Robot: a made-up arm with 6 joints. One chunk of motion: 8 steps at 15 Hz.
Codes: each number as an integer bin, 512 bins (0 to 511) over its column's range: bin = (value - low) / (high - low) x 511, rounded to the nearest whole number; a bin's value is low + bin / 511 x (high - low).
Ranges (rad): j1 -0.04..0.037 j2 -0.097..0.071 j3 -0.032..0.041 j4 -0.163..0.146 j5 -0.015..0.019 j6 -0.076..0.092
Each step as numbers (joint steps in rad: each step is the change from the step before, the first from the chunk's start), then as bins.
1 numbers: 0.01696 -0.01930 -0.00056 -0.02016 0.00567 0.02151
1 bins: 378 236 220 236 311 297
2 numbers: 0.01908 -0.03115 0.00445 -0.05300 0.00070 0.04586
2 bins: 392 200 255 182 236 371
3 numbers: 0.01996 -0.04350 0.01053 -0.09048 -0.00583 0.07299
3 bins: 398 163 298 120 138 453
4 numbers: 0.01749 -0.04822 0.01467 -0.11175 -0.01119 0.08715
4 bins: 382 148 327 85 57 496
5 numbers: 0.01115 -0.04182 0.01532 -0.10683 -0.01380 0.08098
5 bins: 339 168 331 93 18 477
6 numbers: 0.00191 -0.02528 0.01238 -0.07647 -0.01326 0.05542
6 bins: 278 218 311 143 26 400
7 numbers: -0.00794 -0.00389 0.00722 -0.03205 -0.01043 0.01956
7 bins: 213 283 275 217 69 291
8 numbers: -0.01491 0.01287 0.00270 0.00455 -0.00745 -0.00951
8 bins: 167 334 243 277 113 202
